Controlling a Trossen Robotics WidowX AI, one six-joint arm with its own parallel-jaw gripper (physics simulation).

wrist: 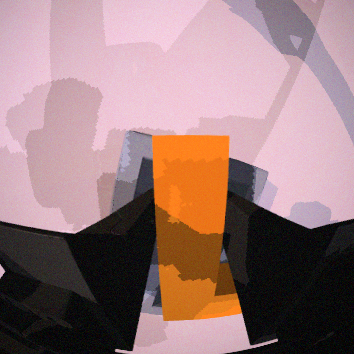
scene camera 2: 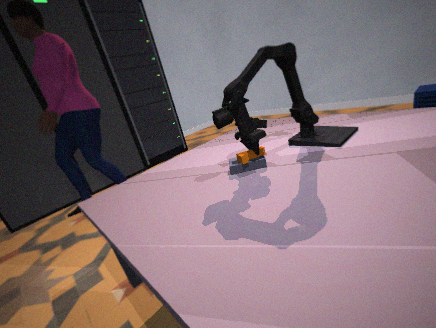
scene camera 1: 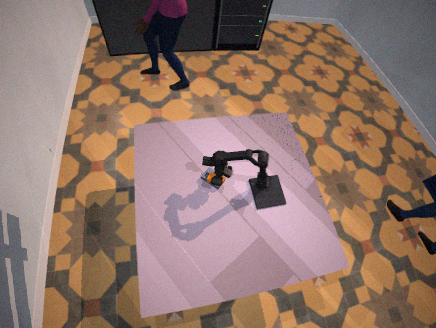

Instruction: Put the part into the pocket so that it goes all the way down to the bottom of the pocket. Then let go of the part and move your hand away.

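Places are measured from the arm's base along level axes (x back, y right, z up), in metres.
Where they show: gripper, between the fingertips: (wrist: pixel 186 195) (scene camera 2: pixel 256 154) (scene camera 1: pixel 219 179); arm's base, origin of its link: (scene camera 2: pixel 307 135) (scene camera 1: pixel 260 184).
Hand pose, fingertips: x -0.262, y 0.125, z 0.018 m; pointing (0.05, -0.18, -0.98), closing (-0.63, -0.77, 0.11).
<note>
Things, the pixels of their top centre, and the offset from my fingertips. Level surfaces: height alone.
- orange part, centre of its top: (wrist: pixel 224 258) (scene camera 2: pixel 251 150) (scene camera 1: pixel 216 178) dx -0.027, dy +0.003, dz +0.028 m
- grey-blue pocket block, centre of its top: (wrist: pixel 172 256) (scene camera 2: pixel 245 158) (scene camera 1: pixel 213 176) dx -0.030, dy +0.034, dz -0.005 m
- pink table, height of its surface: dz -0.041 m
The orange part (scene camera 1: pixel 211 177) (scene camera 2: pixel 244 158) (wrist: pixel 192 185) is a long block with a step on its lower right side in the wrist view. My gripper (scene camera 1: pixel 219 181) (scene camera 2: pixel 257 151) (wrist: pixel 186 195) is shut on it, one finger on each long side. The grey-blue pocket block (scene camera 2: pixel 241 169) (wrist: pixel 128 157) lies on the table under the part. Its dark opening shows on both sides of the part in the wrist view. The block looks turned against the part there. The part stands above the block's rim; the pocket's bottom and any contact are hidden.
The arm's black base plate (scene camera 1: pixel 268 196) (scene camera 2: pixel 332 136) stands on the pink table (scene camera 1: pixel 175 280) (scene camera 2: pixel 300 285). Dark cabinets (scene camera 1: pixel 200 30) (scene camera 2: pixel 30 150) and a person in a magenta top (scene camera 1: pixel 170 7) (scene camera 2: pixel 57 70) are beyond the table. A blue box (scene camera 2: pixel 425 96) shows at the right.
</note>
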